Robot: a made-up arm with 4 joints.
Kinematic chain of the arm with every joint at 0, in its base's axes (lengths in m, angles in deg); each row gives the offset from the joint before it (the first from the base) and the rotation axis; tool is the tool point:
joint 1: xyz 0 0 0.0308 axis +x
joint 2: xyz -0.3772 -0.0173 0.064 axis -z
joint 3: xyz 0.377 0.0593 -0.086 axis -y
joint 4: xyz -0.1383 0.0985 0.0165 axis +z
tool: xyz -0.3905 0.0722 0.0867
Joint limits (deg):
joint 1: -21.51..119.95
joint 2: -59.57..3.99
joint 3: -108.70..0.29
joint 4: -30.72..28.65
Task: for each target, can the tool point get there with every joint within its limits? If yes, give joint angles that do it. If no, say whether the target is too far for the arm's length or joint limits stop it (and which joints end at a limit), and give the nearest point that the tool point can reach.
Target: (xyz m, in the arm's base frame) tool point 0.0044 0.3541 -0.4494
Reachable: no: joint limits stop it (at a limit: joint 1, joint 2, joint 3, joint 4) | nearest point -0.4085 0.4060 -0.0443 | short by 0.581 m
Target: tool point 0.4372 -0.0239 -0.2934
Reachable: no: joint limits stop it (at a limit: joint 1, joint 2, joint 3, joint 4) | nearest point 0.2637 -0.3615 -0.2098 | short by 0.389 m
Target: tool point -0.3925 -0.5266 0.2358
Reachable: yes | joints 107.82 -29.30 -53.96 -15.76
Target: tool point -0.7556 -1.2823 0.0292
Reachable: no: too far | nearest point -0.4799 -0.6549 0.2060 | short by 0.708 m
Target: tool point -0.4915 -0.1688 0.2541
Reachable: yes | joints 54.02 -15.64 -21.25 15.07
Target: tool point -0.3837 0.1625 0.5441
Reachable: yes | joints 15.63 -28.53 -52.40 -7.04
